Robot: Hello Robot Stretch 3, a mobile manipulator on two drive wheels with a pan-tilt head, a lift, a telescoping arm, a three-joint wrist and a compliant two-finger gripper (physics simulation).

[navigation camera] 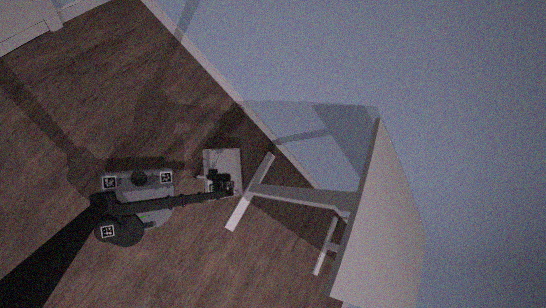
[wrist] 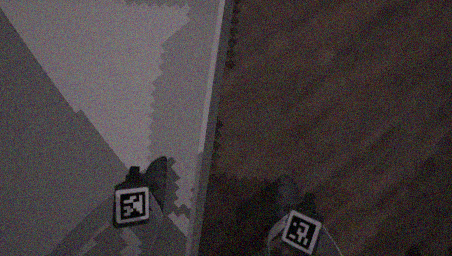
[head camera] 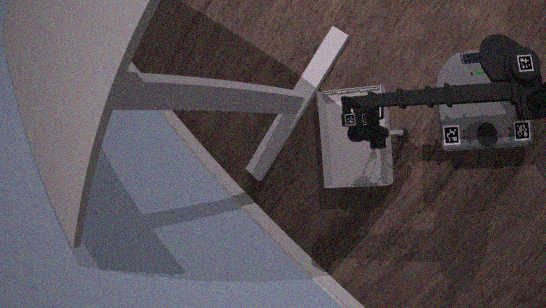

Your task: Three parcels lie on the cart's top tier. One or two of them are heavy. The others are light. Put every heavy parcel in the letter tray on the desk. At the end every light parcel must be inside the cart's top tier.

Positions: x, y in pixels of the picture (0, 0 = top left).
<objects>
A letter tray shows in the navigation camera view, in the wrist view (94, 94) and in the head camera view. One and the same spot on the letter tray: (head camera: 346, 163) is (navigation camera: 228, 159). The same spot on a pale desk: (head camera: 71, 72) is (navigation camera: 381, 213).
</objects>
